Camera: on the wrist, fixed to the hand. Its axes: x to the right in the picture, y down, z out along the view.
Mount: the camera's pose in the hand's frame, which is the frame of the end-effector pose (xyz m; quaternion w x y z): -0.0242 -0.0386 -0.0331 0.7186 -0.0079 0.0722 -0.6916
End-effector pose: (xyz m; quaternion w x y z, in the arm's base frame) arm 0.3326 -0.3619 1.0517 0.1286 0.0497 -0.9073 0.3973
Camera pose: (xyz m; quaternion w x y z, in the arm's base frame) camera 0.3697 -0.3641 1.0940 0.4331 0.6335 -0.6115 0.1930
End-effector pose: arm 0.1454 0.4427 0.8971 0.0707 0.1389 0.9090 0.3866
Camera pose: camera 0.1530 0.3871 0.8926 0.2536 -0.5573 0.7513 0.2461
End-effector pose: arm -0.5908 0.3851 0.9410 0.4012 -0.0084 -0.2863 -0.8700
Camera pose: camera -0.5944 0.4050 0.8884 0.2928 -0.2516 0.1757 0.9056
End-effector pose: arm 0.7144 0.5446 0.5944 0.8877 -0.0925 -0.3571 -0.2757
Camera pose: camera 0.6979 0.5108 0.5525 0.4723 0.1934 -0.2543 -0.8215
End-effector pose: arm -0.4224 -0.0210 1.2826 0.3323 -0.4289 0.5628 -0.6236
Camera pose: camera -0.4399 0.0201 1.3168 0.2365 0.6551 -0.1367 0.7045
